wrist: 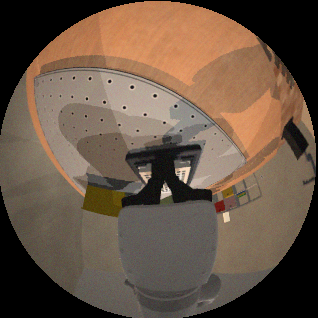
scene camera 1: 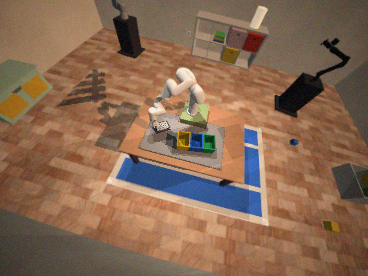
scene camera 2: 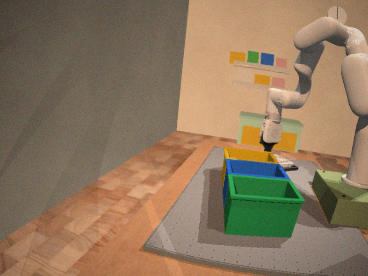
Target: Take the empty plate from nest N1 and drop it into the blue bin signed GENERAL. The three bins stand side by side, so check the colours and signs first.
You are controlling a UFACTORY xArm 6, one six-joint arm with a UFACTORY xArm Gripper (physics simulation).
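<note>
A pale plate with rows of wells lies in a dark nest on the grey mat. The sign N1 is not readable. My gripper is shut and empty, pointing down by the plate; its fingers partly cover the plate in the wrist view. The blue bin stands between the yellow bin and the green bin. No sign is readable on the bins.
The grey perforated mat lies on the wooden table. My arm stands on a green base block at the rear edge of the mat. The bins stand close to the nest in scene camera 2.
</note>
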